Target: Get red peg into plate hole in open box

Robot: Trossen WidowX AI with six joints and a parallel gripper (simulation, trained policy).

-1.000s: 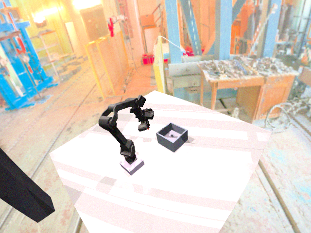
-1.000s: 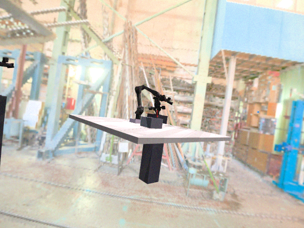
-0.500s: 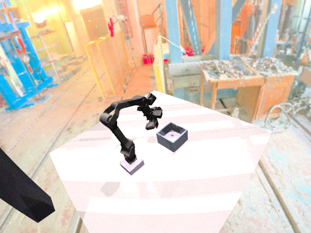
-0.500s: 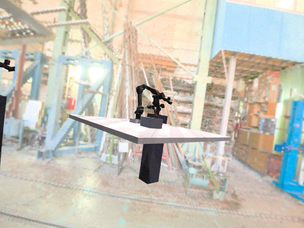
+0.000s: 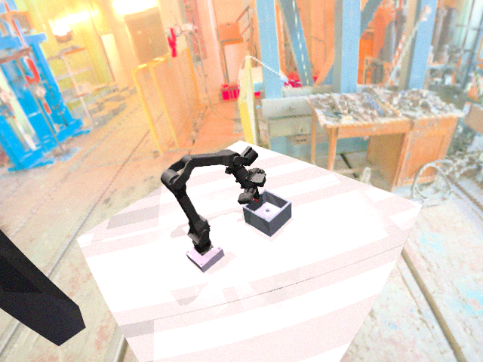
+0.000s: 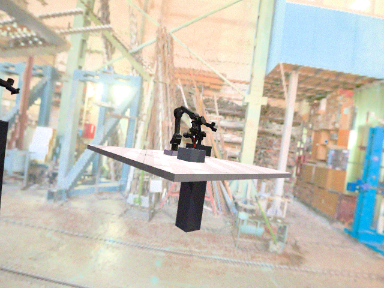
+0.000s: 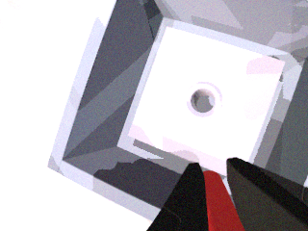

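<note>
Now: the red peg 1 cm behind my gripper tip, 2 cm to the left of it and 1 cm above it. Round my gripper tip: grey box: 2 cm ahead, 3 cm to the right, 11 cm below; pale plate: 2 cm ahead, 3 cm to the right, 9 cm below.
</note>
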